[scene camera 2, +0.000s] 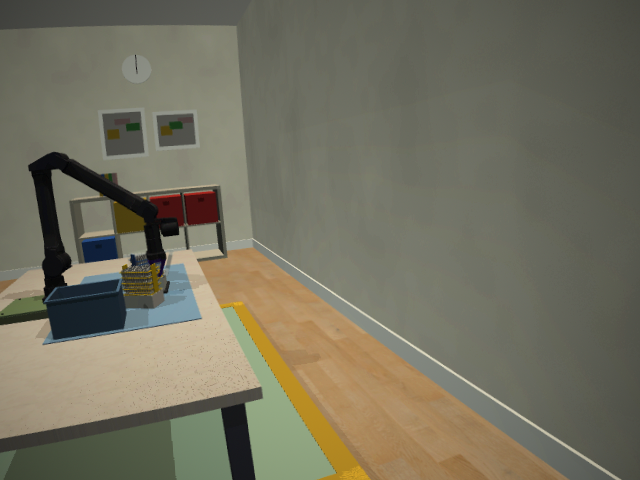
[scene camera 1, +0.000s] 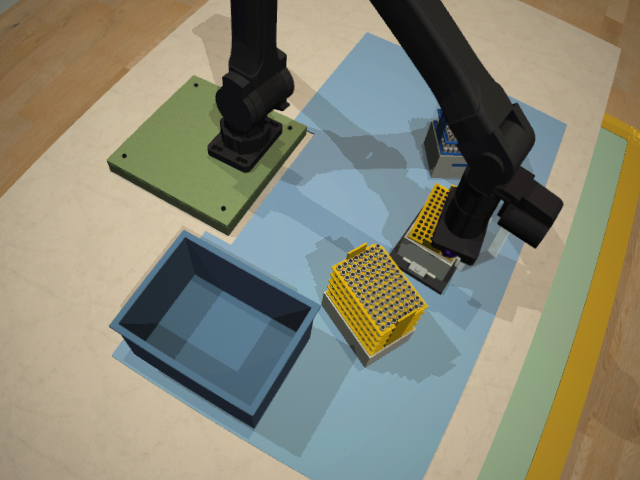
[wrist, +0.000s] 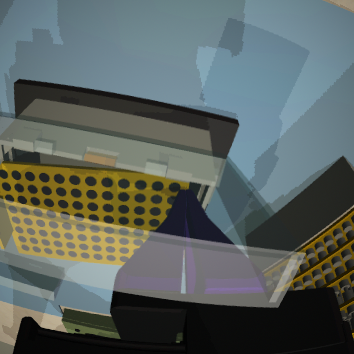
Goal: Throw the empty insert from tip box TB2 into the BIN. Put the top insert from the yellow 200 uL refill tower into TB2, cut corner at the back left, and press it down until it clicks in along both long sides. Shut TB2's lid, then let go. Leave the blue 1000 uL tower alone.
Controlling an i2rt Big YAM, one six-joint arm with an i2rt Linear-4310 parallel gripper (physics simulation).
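Observation:
TB2 (scene camera 1: 438, 266) (wrist: 65, 97) stands open on the mat. Its translucent lid (wrist: 85, 275) is raised and crosses in front of the fingers in the wrist view. The yellow insert with empty holes (scene camera 1: 430, 212) (wrist: 95, 200) sits in TB2. My gripper (scene camera 1: 448, 252) (scene camera 2: 161, 269) (wrist: 186, 191) is shut, purple tips together at the insert's right end in the wrist view; no gap shows between the tips. The yellow refill tower (scene camera 1: 379, 289) (scene camera 2: 138, 283) (wrist: 320, 255) stands beside TB2, its top insert full of tips. The BIN (scene camera 1: 252, 416) (scene camera 2: 87, 312) shows no insert inside.
The blue 1000 uL tower (scene camera 1: 445, 165) stands behind TB2, partly hidden by the arm. The arm's base is on a green board (scene camera 1: 170, 134) (scene camera 2: 23, 308). The bin and towers stand on a blue mat (scene camera 1: 361, 413). The table's edge lies beyond the mat.

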